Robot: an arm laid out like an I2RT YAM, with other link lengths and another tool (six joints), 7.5 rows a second.
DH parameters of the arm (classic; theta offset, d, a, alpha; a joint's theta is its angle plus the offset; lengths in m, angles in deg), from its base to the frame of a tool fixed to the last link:
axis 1: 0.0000 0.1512 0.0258 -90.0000
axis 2: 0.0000 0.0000 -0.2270 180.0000
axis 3: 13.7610 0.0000 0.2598 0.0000
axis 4: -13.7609 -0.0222 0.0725 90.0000
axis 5: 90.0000 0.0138 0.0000 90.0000
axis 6: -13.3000 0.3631 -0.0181 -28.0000
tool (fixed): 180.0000 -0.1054 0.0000 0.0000
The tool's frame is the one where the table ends.
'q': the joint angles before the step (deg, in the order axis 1, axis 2, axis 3, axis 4, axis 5, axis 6). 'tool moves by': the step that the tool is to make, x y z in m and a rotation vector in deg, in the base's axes. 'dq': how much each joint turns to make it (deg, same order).
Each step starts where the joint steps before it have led.
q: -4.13 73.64 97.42 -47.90 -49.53 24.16
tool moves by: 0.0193 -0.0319 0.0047 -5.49 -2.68 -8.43
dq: 0.01 -0.21 2.95 -1.58 9.84 -2.12
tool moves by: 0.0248 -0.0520 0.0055 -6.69 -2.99 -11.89
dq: -0.02 -0.26 1.89 0.23 13.41 -2.01
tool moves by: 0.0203 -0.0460 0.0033 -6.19 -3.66 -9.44
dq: 0.01 -0.97 -2.69 4.84 10.84 -2.76
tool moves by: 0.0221 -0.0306 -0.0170 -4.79 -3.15 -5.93
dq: 0.05 -2.01 -9.83 10.72 6.98 -2.84
